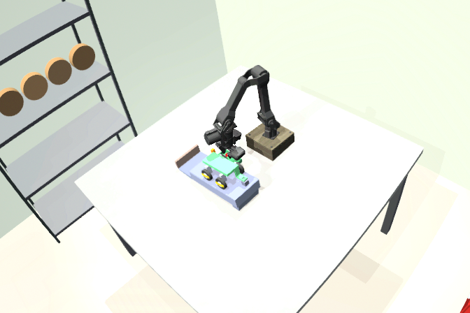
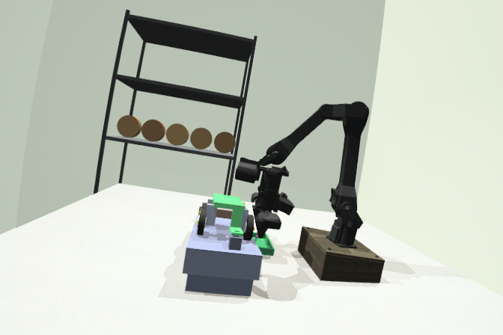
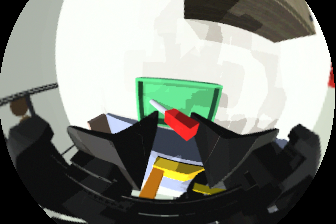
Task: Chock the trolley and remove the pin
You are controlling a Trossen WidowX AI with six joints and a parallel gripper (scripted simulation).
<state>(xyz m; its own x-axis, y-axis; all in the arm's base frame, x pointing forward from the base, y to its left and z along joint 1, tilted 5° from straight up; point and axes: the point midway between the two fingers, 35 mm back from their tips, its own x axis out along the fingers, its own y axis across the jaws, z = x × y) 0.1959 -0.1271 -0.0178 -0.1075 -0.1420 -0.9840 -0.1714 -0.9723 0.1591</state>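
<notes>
Now: the red-headed stop pin 1 cm to the right of my gripper tip. Round my gripper tip: lavender ramp 14 cm ahead, 7 cm to the left, 1 cm above; green tray 4 cm below; yellow chock 7 cm ahead, 5 cm above.
</notes>
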